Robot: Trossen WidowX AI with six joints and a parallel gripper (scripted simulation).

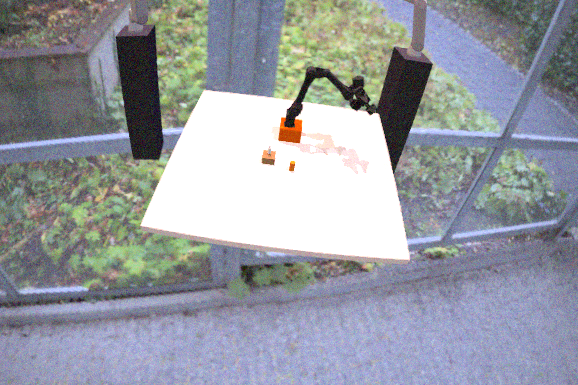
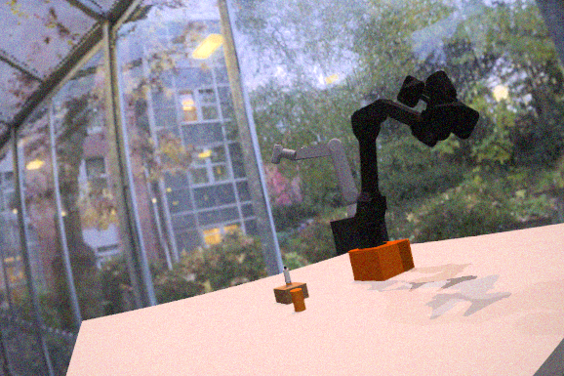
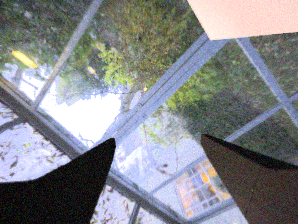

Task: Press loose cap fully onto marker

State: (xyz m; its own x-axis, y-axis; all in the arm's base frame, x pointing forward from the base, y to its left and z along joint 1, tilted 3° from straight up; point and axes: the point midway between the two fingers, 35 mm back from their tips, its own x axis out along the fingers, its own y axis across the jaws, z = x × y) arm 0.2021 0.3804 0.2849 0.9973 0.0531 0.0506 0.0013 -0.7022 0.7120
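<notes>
The orange cap lies 8 cm ahead of my gripper tip, 39 cm to the right of it and 36 cm below it. The rest, counted from my gripper tip: brown holder block: 1 cm ahead, 52 cm to the right, 36 cm below.
</notes>
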